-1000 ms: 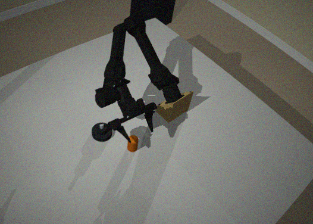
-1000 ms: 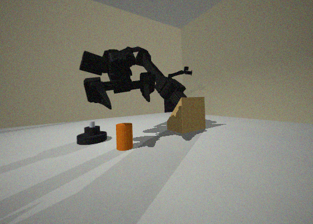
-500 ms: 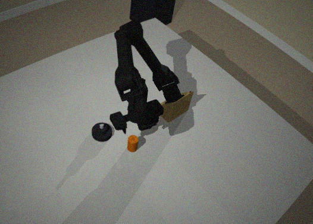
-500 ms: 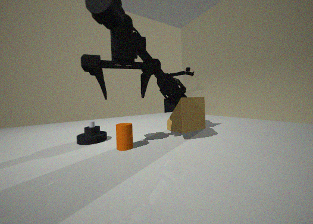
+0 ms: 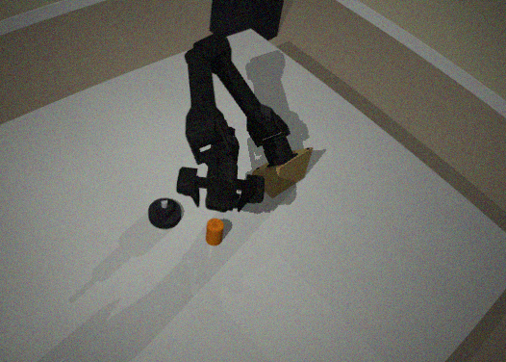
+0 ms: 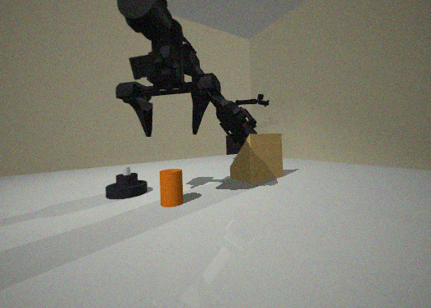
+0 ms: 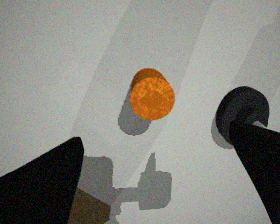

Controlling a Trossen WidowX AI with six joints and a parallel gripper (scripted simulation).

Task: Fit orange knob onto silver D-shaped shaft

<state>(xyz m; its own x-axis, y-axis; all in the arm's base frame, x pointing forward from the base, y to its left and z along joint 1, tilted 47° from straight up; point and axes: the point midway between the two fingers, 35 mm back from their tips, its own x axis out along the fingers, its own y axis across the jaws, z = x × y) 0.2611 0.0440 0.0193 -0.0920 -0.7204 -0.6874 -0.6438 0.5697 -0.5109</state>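
The orange knob lies 8 cm below my gripper tip. The rest, counted from my gripper tip: round black pedestal (13 cm to the right, 9 cm below, 5 cm ahead).
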